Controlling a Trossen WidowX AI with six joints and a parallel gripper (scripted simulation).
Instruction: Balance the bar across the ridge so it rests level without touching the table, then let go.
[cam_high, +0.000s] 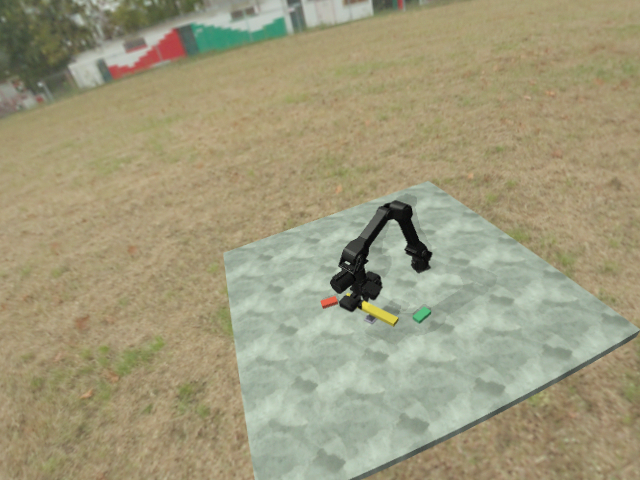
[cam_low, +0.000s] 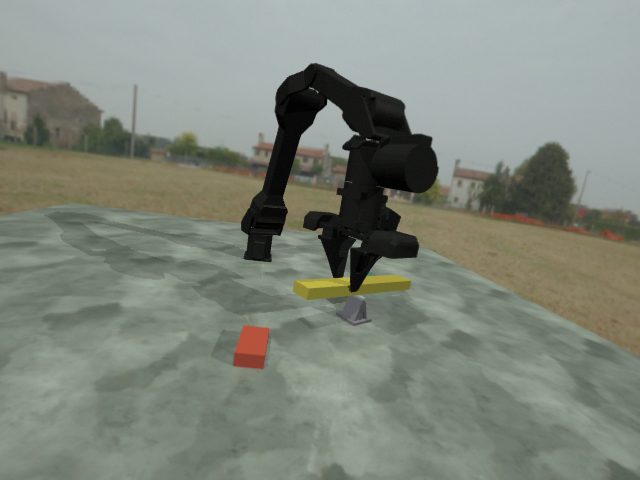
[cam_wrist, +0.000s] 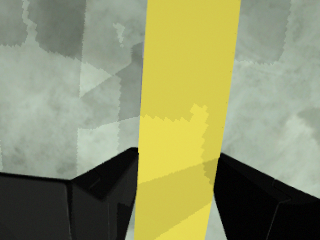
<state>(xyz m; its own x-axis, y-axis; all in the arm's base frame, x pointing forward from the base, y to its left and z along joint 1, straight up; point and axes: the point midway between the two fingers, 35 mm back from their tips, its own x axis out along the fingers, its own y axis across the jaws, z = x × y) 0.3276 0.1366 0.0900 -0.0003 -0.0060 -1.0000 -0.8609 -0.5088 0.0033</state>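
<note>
Now: the bar 1 cm behind my gripper tip and 2 cm to the left of it. Round my gripper tip: green block 19 cm behind, 11 cm to the left, 5 cm below; then red block 11 cm ahead, 13 cm to the right, 5 cm below.
</note>
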